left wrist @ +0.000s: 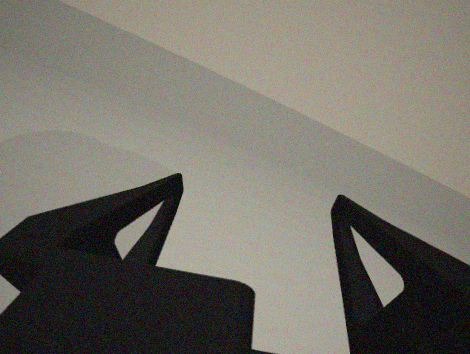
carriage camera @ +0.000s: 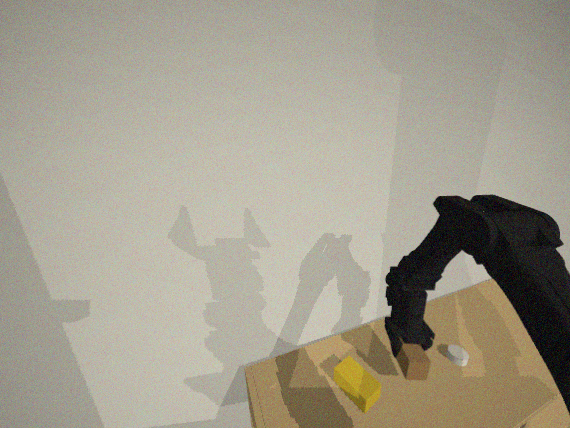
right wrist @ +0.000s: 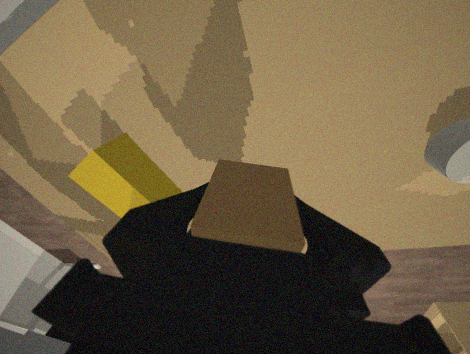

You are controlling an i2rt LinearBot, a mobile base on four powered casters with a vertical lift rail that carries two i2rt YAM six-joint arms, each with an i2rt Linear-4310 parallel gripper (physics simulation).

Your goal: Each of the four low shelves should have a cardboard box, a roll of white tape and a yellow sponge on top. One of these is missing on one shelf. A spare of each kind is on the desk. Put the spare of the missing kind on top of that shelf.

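Frame: origin at the left arm's base, x left, y back, z up, level; metres.
Seen in the pictures: left gripper, fingertip midpoint: (left wrist: 256,191); right gripper, fingertip midpoint: (right wrist: 248,189).
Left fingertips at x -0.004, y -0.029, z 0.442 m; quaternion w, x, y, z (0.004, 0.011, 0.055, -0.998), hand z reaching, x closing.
Note:
Offsets run from my left fingertips to a thing's top centre. Level surfaces: height alone.
My right gripper (carriage camera: 414,348) (right wrist: 248,189) is shut on a brown cardboard box {dy -0.346, dx -0.620, dz -0.538 m} (carriage camera: 417,367) (right wrist: 250,205) and holds it over the desk {dz -0.654 m} (carriage camera: 460,400) (right wrist: 350,100); the height is hard to tell. A yellow sponge {dy -0.321, dx -0.479, dz -0.609 m} (carriage camera: 356,382) (right wrist: 125,175) lies on the desk, to the left of the box in both views. A roll of white tape {dy -0.403, dx -0.801, dz -0.630 m} (carriage camera: 457,355) (right wrist: 461,164) lies on the desk to the right of the box, cut off by the edge of the right wrist view. My left gripper (left wrist: 256,191) is open and empty, in front of a pale wall. The low shelves cannot be made out.
A pale wall (carriage camera: 150,125) with arm shadows stands behind the desk. In the right wrist view, brown wooden floor {dz -1.264 m} (right wrist: 420,280) shows past the desk's edge, with a light grey structure (right wrist: 20,265) at the lower left and a tan surface (right wrist: 455,320) at the lower right.

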